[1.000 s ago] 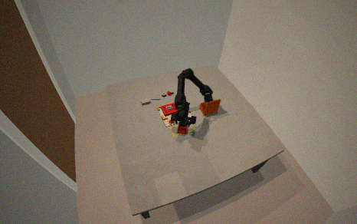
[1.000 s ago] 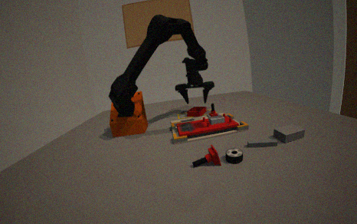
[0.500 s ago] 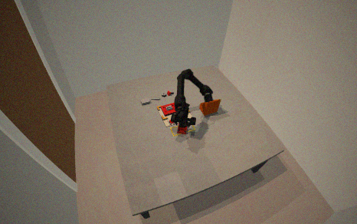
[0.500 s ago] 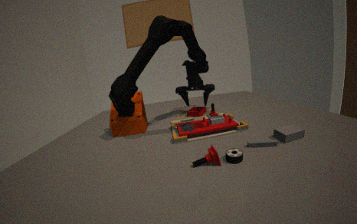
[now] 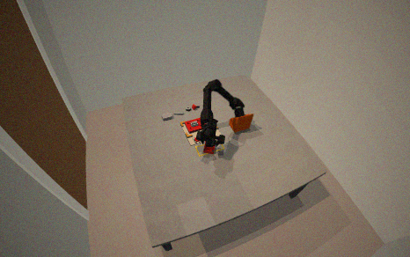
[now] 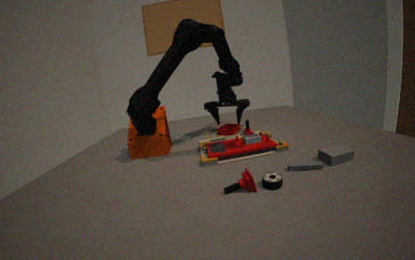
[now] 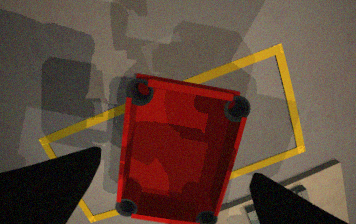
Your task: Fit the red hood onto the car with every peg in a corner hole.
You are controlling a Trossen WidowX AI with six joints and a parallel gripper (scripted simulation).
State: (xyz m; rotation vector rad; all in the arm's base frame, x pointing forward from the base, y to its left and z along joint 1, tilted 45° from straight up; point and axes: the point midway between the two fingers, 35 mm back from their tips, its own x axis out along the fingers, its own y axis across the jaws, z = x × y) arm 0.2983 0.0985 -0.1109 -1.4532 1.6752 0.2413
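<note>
The red hood is 2 cm below my gripper tip. Also, from my gripper tip: black wheel 3 cm ahead, 43 cm to the right, 2 cm below; grey engine block 4 cm ahead, 22 cm to the right, 1 cm below; jig 1 cm ahead, 19 cm to the right, 2 cm below.
</note>
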